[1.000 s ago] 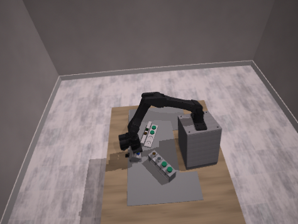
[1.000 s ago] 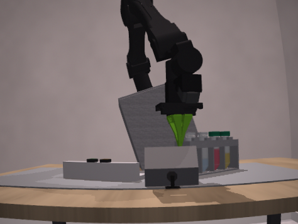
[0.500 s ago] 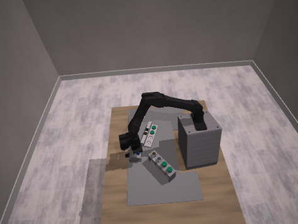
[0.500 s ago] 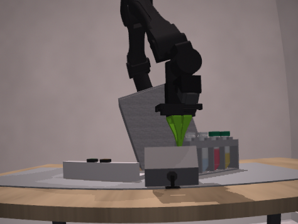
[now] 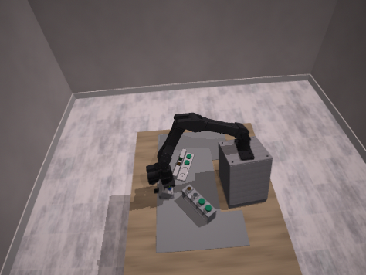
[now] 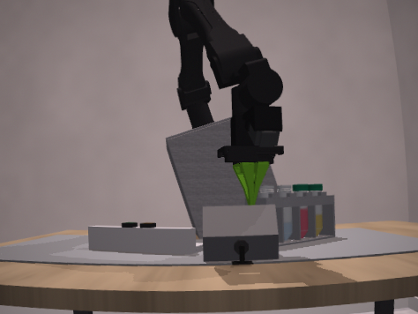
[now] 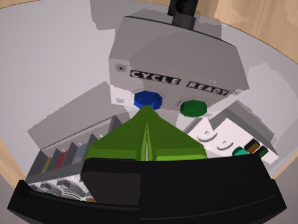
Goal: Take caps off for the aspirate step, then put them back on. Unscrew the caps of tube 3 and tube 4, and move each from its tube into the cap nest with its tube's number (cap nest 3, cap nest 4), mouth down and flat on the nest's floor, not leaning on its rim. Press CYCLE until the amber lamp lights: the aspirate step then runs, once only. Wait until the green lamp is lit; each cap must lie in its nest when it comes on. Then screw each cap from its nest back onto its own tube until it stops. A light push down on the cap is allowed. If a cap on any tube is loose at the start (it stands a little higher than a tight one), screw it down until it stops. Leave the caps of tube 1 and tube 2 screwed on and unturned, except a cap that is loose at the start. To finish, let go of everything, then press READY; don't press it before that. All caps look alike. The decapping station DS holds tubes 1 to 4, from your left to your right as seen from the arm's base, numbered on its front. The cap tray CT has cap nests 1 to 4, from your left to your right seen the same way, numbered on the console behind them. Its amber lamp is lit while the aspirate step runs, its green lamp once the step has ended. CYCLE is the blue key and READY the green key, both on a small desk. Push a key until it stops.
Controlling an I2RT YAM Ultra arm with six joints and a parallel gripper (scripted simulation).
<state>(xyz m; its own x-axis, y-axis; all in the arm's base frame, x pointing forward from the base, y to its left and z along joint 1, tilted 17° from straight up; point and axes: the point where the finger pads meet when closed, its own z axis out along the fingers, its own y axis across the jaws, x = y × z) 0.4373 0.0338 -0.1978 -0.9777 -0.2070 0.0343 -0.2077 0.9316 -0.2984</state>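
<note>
The blue cycle key lies 2 cm below my hand. The rest, counted from my hand: green ready key 5 cm to the right, 2 cm below.
</note>
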